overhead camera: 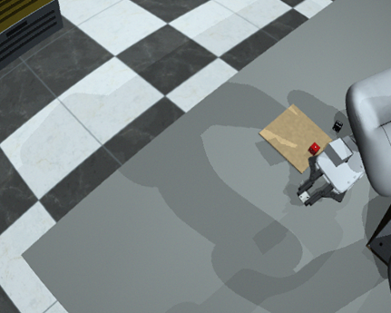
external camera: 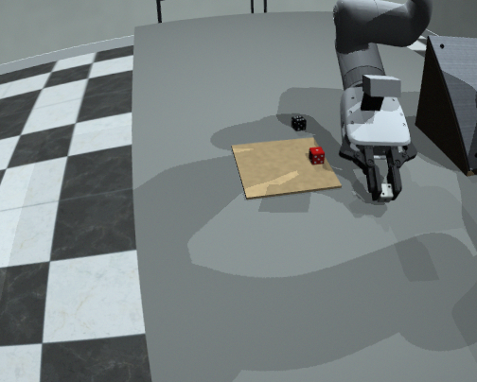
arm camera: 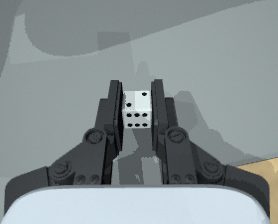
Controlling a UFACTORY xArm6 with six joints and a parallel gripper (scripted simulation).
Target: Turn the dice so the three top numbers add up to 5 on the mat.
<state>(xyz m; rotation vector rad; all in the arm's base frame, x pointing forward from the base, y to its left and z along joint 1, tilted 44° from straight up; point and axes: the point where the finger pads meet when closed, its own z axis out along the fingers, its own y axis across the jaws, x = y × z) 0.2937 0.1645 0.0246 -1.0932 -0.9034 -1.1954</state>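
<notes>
Right now the red die is 110 mm to the right of my hand, 70 mm ahead of it and 20 mm below it. The rest, counted from my hand: white die: 10 mm to the left, 10 mm below; then tan mat: 130 mm ahead, 110 mm to the right, 30 mm below; then black die: 220 mm to the right, 80 mm ahead, 30 mm below.
</notes>
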